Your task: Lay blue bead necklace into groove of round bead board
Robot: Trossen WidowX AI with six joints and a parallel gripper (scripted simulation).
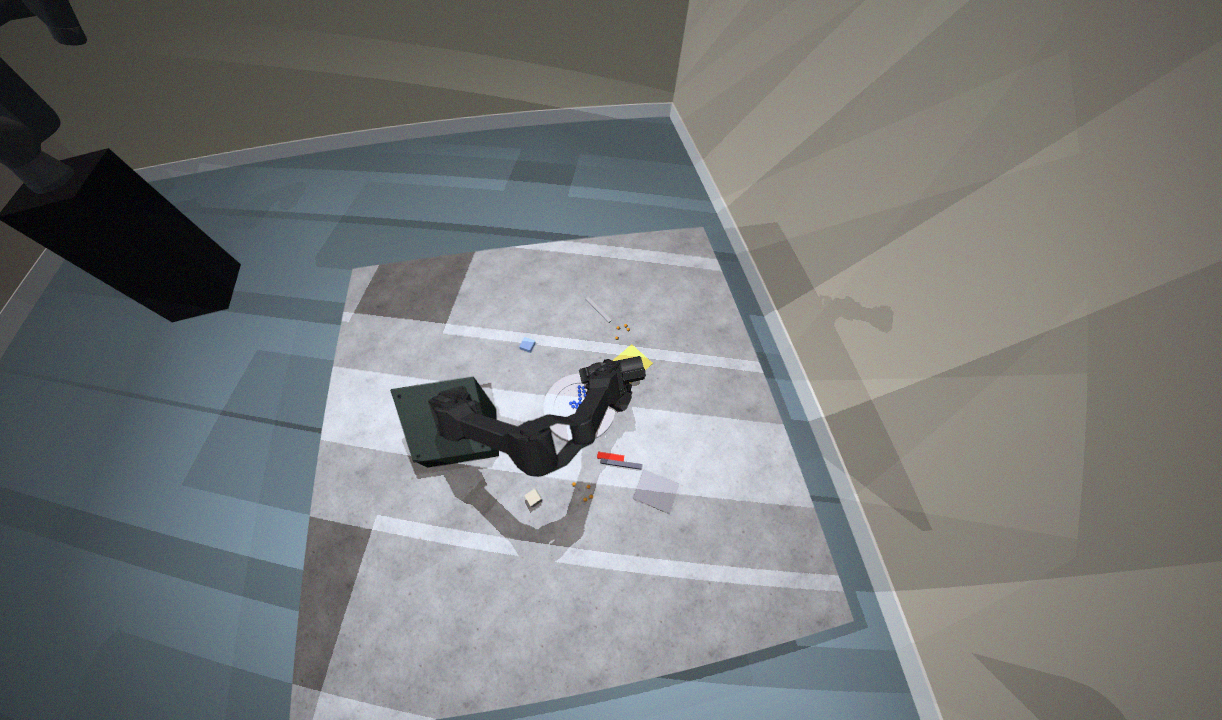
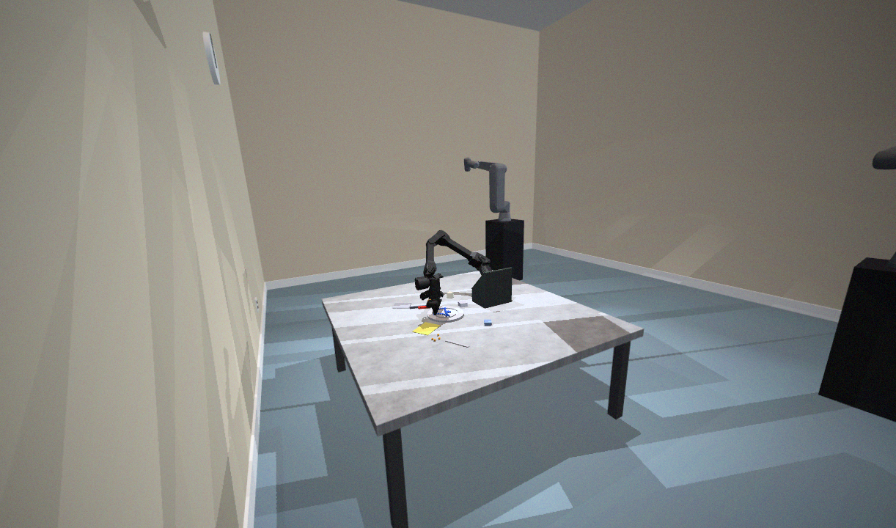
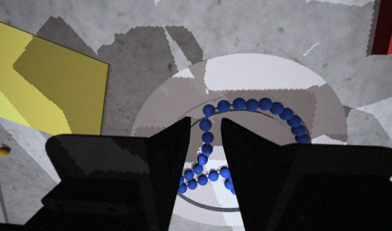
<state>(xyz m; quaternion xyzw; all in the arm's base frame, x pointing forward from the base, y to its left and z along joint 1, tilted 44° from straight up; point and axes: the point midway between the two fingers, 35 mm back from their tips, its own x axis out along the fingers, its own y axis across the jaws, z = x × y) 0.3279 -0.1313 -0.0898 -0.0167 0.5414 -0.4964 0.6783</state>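
My gripper tip is now 6 cm past the round white bead board, 1 cm to the right of it and 1 cm above it. Round my gripper tip: grey square: 8 cm ahead, 26 cm to the right, 1 cm below; then yellow sheet: 11 cm ahead, 10 cm to the left, 1 cm below; then grey tool: 16 cm to the right, 1 cm below.
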